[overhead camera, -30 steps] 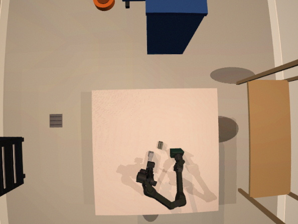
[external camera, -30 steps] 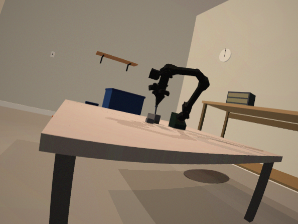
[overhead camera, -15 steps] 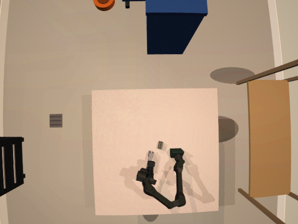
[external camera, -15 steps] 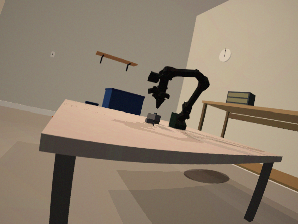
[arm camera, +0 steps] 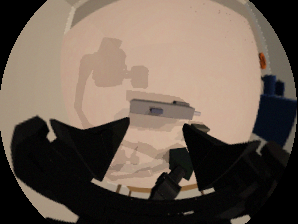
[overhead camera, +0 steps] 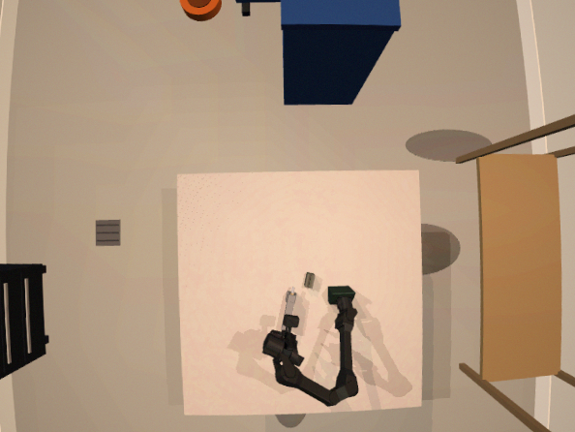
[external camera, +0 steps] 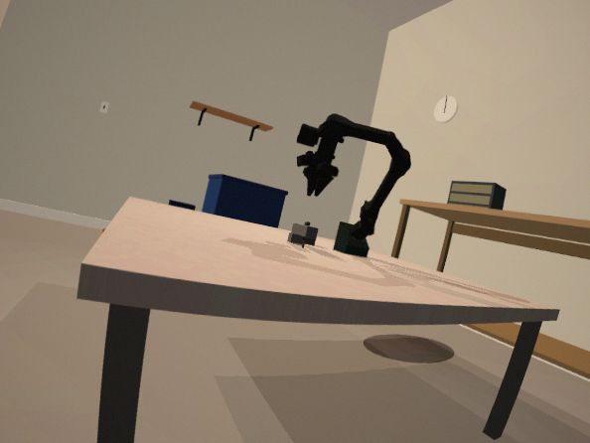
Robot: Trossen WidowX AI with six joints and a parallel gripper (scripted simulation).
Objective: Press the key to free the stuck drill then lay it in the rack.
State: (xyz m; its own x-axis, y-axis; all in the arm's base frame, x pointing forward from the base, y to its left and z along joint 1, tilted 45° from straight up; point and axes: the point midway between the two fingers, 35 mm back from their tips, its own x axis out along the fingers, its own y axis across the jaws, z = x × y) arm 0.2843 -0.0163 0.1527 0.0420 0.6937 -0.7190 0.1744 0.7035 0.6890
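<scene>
Now: gripper tip 12 cm above the tan drill, 8 cm to the left of it and 2 cm past it. The rest, counted from my gripper tip: grey block 13 cm below, 3 cm to the right, 1 cm behind; rack 17 cm to the right, 15 cm below, 12 cm behind; dark drill 12 cm below, 1 cm behind.
</scene>
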